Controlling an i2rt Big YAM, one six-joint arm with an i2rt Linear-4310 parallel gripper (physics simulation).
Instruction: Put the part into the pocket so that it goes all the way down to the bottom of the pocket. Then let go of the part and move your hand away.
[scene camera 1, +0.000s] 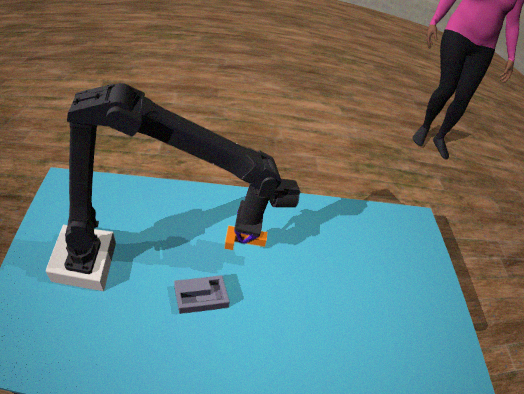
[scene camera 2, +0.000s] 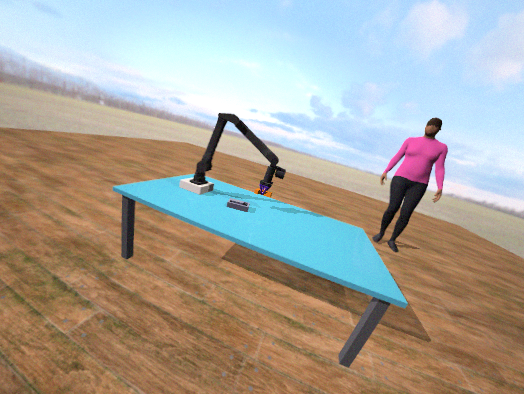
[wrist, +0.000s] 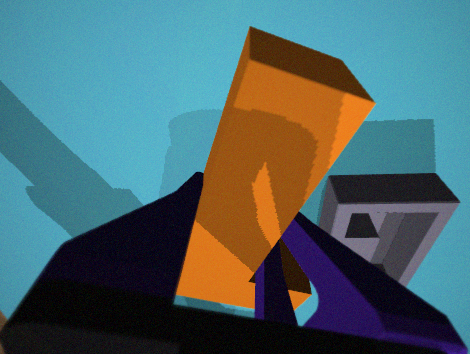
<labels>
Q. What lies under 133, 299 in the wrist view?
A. My gripper.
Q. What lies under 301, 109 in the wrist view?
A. An orange L-shaped block.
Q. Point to my gripper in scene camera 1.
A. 242, 238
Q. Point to a grey pocket block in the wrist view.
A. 392, 220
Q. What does my gripper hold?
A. An orange L-shaped block.
</labels>
